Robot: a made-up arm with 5 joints.
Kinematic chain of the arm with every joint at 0, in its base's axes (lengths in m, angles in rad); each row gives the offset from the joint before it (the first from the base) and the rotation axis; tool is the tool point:
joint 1: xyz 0 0 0.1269 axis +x
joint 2: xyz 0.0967 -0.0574 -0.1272 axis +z
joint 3: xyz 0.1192 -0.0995 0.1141 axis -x
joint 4: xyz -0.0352 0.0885 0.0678 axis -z
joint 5: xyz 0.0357 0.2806 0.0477 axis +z
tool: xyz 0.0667 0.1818 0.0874
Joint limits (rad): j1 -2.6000..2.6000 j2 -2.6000..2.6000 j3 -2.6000..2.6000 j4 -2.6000..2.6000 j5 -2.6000..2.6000
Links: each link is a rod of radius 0.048 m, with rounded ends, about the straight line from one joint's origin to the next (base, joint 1, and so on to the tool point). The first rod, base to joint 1, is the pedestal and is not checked.
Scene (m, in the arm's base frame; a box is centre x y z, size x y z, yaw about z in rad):
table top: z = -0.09
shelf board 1: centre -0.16 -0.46 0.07 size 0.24 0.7 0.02 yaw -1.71
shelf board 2: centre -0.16 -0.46 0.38 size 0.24 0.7 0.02 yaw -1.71
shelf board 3: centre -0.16 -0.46 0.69 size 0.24 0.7 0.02 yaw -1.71
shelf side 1: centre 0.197 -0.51 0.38 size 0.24 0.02 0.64 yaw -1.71
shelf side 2: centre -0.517 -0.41 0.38 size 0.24 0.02 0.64 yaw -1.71
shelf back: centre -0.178 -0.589 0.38 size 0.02 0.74 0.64 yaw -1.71
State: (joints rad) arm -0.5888 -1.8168 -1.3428 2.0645 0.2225
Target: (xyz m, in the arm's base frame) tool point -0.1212 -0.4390 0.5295
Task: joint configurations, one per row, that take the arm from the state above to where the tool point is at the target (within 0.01 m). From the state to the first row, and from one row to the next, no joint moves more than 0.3 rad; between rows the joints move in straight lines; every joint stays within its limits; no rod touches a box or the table.
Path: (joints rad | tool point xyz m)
1: -0.6597 -1.7530 -1.2593 2.1327 -0.0471 | -0.3413 -0.4295 0.2211
2: -0.7306 -1.6892 -1.1758 2.2009 -0.3168 | -0.3401 -0.3970 0.2077
3: -0.8016 -1.6254 -1.0924 2.2691 -0.5864 | -0.3405 -0.3483 0.2033
4: -0.8725 -1.5616 -1.0089 2.3373 -0.8560 | -0.3379 -0.2868 0.2083
5: -0.9434 -1.4978 -0.9254 2.4056 -1.1257 | -0.3275 -0.2166 0.2217
6: -1.0143 -1.4340 -0.8419 2.4738 -1.3953 | -0.3056 -0.1428 0.2410
7: -1.3023 -1.3965 -1.0813 2.4844 -1.2548 | -0.2898 -0.2010 0.2751
8: -1.5903 -1.3591 -1.3207 2.4950 -1.1143 | -0.2453 -0.2388 0.3475
9: -1.8783 -1.3216 -1.5601 2.5056 -0.9737 | -0.1752 -0.2347 0.4412
10: -2.1663 -1.2841 -1.7995 2.5162 -0.8332 | -0.0849 -0.1798 0.5295
11: -1.9133 -1.3062 -1.7341 2.4249 -0.5887 | -0.0880 -0.2499 0.5484
12: -1.6604 -1.3282 -1.6687 2.3337 -0.3441 | -0.0970 -0.3180 0.5548
13: -1.4074 -1.3502 -1.6033 2.2424 -0.0996 | -0.1092 -0.3818 0.5484
14: -1.1544 -1.3723 -1.5379 2.1512 0.1450 | -0.1212 -0.4390 0.5295

